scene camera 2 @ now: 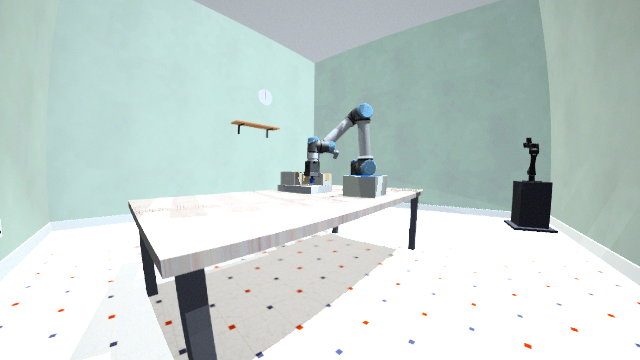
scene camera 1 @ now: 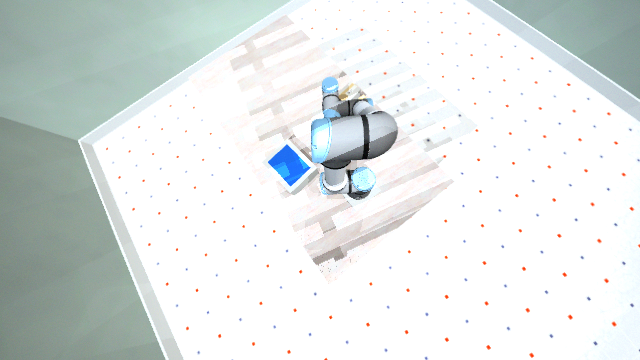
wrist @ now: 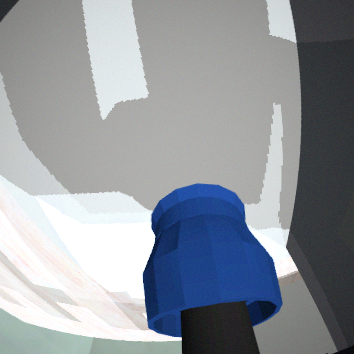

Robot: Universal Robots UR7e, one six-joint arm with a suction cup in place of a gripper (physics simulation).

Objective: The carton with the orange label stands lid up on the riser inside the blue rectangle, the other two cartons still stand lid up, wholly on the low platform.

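Places are measured from the arm's base along level axes (x ahead, y left, z up), in millimetres.
Pixels of known places: hand, its tool point: [scene camera 2: 311, 183] [wrist: 198, 224].
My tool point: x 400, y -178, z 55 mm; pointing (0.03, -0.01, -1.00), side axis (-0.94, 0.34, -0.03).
Ahead of a thing's pixels: the offset from my tool point to its middle. "spot": to the spot under its first point. Level surfaces: height alone.
My suction cup [wrist: 198, 191] [scene camera 2: 311, 180] is blue and hangs low over the low platform {dx -28, dy -82, dz -40 mm} [scene camera 2: 304, 189] [wrist: 116, 242], down among the cartons. Nothing hangs on it. In the wrist view a shaded grey surface lies right under its lip, and I cannot tell if they touch. A dark carton wall [wrist: 326, 140] rises close on the right. A grey carton {dx +20, dy -171, dz +31 mm} [scene camera 2: 289, 177] stands left of the cup and a tan one {dx -97, dy +7, dz +26 mm} [scene camera 2: 327, 177] right of it. In the top view the arm hides most of them; one tan carton top {spot: dx +11, dy -183, dz +80 mm} [scene camera 1: 350, 91] shows. No orange label shows. The blue rectangle {dx -46, dy +376, dz +55 mm} [scene camera 1: 288, 166] on the riser {dx -46, dy +376, dz -4 mm} [scene camera 1: 298, 186] is bare.
The arm's base stands on a grey block {spot: dx +79, dy +411, dz -2 mm} [scene camera 2: 364, 186] at the far end of the long table {dz -64 mm} [scene camera 2: 250, 219]. A black camera stand [scene camera 2: 531, 203] is on the floor at the right. A wall shelf [scene camera 2: 255, 126] hangs behind.
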